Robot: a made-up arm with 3 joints. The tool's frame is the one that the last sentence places.
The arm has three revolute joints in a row. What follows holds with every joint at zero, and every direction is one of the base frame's.
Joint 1 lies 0.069 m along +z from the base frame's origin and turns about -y.
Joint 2 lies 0.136 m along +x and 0.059 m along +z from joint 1 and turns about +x.
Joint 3 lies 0.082 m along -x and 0.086 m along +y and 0.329 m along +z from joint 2 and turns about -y.
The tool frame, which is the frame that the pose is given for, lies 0.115 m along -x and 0.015 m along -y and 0.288 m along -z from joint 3; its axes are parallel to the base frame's.
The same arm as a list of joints. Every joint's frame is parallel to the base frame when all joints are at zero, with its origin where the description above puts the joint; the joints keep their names.
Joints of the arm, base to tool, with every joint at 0 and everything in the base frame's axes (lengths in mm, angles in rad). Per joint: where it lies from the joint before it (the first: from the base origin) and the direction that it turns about. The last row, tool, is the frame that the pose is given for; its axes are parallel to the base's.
joint 1: axis 0 -1 0 origin 0 0 69
joint 2: axis 1 0 0 origin 136 0 59
joint 3: axis 0 -1 0 origin -82 86 329
tool: origin -115 -15 -288

